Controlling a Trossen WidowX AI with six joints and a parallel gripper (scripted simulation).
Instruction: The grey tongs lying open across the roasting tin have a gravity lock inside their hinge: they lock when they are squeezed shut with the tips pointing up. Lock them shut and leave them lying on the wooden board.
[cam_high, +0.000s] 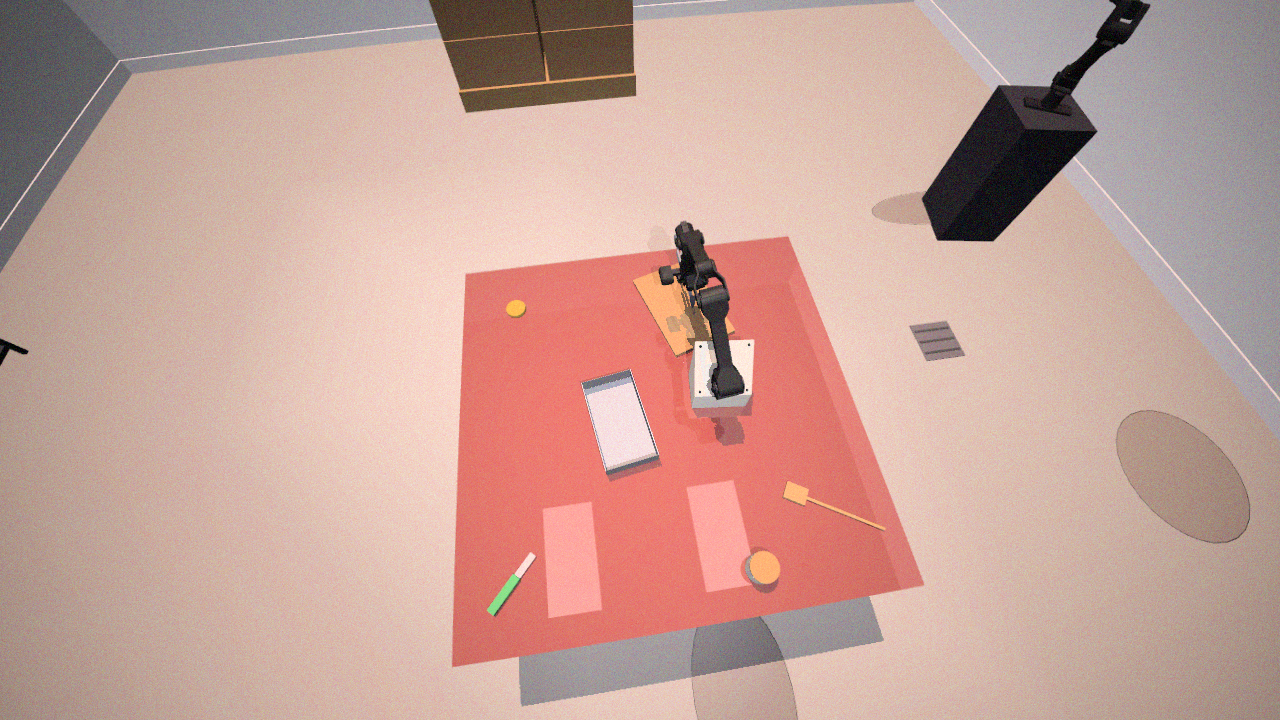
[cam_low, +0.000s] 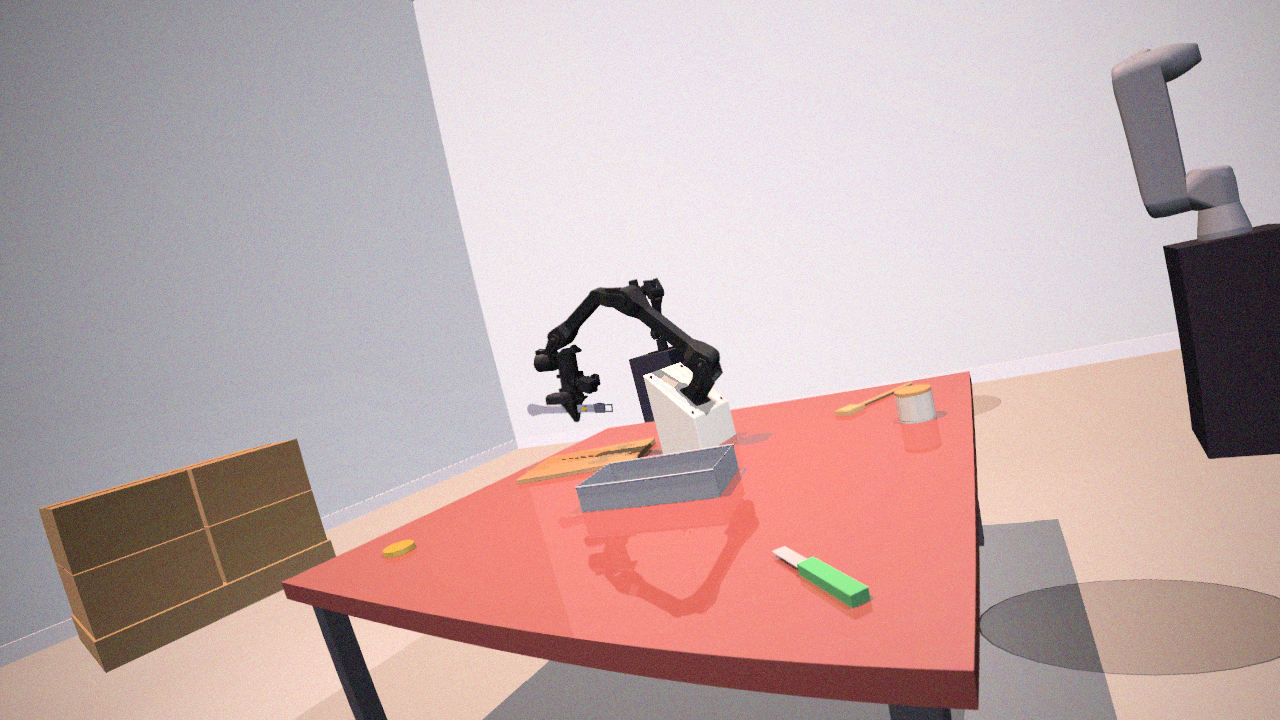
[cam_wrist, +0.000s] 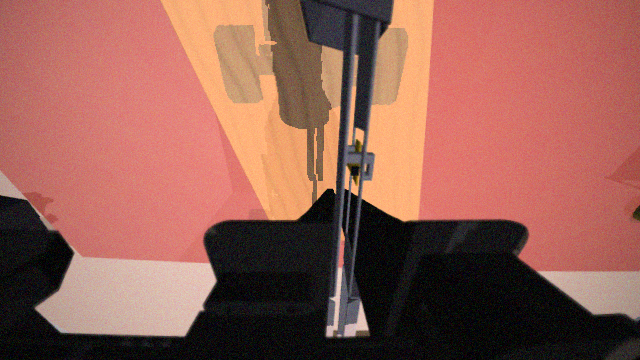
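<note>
My gripper tip is now 120 mm above the wooden board. The rest, counted from my gripper tip: green-handled tool 930 mm to the left, 490 mm ahead, 120 mm below; then orange disc 620 mm ahead, 120 mm below, 20 mm to the left; then grey roasting tin 460 mm to the left, 220 mm ahead, 100 mm below.
</note>
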